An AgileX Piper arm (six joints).
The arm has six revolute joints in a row. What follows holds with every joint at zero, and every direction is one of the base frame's. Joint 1 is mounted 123 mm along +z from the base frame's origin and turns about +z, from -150 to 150 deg. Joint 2 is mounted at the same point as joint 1 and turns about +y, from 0 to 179.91 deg. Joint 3 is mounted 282.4 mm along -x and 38.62 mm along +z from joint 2 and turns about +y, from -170 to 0 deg. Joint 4 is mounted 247.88 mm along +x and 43.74 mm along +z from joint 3 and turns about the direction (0.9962, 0, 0.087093), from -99.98 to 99.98 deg. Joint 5 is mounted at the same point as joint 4 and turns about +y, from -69.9 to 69.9 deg. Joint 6 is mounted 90.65 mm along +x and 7.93 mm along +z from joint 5 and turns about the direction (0.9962, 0, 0.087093), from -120 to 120 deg. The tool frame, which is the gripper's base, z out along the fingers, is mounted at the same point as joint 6; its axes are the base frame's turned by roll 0, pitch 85.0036 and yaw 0 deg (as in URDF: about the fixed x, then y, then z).
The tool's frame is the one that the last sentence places.
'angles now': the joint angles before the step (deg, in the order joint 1, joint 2, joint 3, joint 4, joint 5, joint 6). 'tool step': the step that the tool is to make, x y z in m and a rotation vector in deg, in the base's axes. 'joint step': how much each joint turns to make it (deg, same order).
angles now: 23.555, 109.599, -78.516, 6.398, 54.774, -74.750
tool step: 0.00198, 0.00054, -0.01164, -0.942, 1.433, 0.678
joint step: 0.000, 1.742, 0.001, -0.231, -0.001, -0.582
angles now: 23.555, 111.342, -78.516, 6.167, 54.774, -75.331
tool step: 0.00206, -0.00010, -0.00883, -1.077, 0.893, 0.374
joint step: 0.001, 1.401, -0.150, -0.712, 0.001, -0.034
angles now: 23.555, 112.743, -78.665, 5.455, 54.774, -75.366
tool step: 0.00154, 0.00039, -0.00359, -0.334, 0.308, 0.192
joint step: 0.000, 0.705, -0.281, -0.198, -0.001, -0.096
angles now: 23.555, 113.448, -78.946, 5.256, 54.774, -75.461
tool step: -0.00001, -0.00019, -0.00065, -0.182, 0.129, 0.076
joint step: 0.000, 0.092, 0.000, -0.138, 0.099, 0.000
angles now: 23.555, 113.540, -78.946, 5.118, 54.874, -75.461
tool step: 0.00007, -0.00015, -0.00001, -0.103, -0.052, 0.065
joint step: 0.001, 0.000, -0.001, -0.132, -0.006, 0.001
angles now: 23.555, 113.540, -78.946, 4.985, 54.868, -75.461
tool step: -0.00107, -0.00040, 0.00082, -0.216, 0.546, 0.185
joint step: 0.000, -0.112, -0.042, 0.000, 0.753, -0.129
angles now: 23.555, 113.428, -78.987, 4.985, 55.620, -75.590
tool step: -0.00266, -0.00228, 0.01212, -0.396, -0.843, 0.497
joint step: 0.001, -1.769, -0.132, -0.852, 1.291, 0.000
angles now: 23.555, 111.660, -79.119, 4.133, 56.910, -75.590
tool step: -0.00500, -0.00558, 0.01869, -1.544, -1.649, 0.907
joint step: 0.001, -2.903, -0.001, -2.388, 2.002, 0.238
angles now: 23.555, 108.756, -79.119, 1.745, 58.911, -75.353
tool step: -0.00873, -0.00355, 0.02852, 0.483, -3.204, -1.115
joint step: 0.294, -4.464, 0.000, -1.215, 1.303, 1.915
